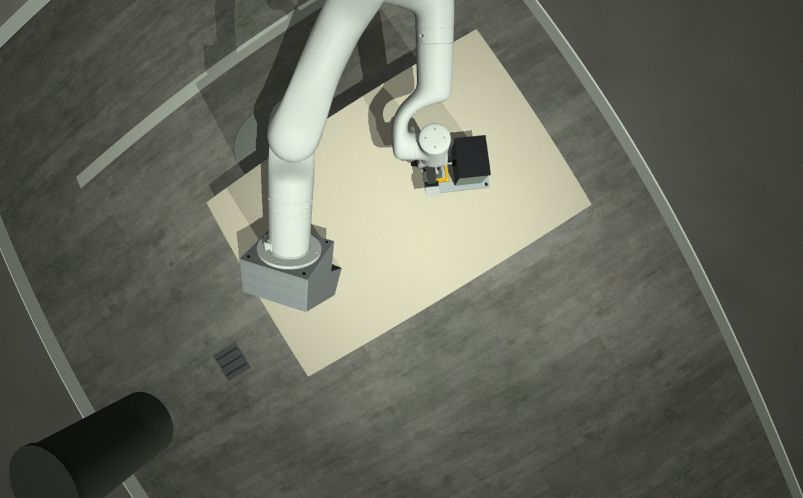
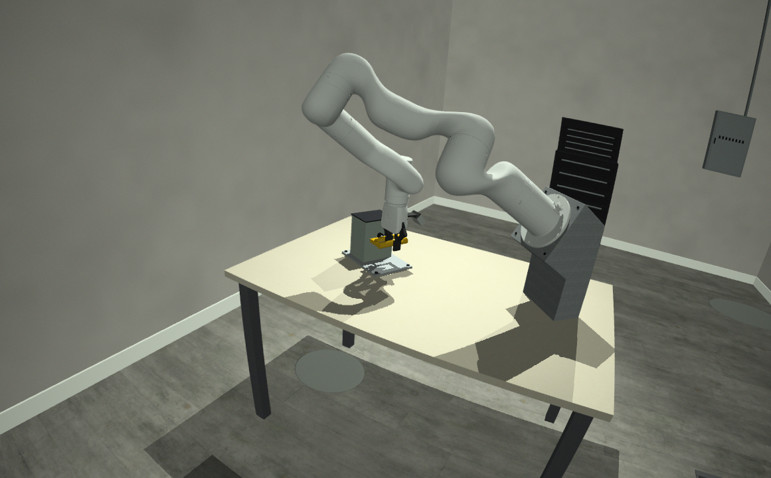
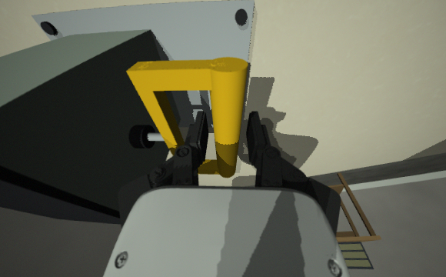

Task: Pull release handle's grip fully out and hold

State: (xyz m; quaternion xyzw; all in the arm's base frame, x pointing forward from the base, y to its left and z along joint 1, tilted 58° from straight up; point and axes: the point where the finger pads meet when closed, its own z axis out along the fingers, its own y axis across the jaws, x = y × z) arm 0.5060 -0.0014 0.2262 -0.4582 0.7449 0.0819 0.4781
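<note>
My hand is 10 cm above the grey baseplate, 9 cm short of it and 2 cm to the left of it.
</note>
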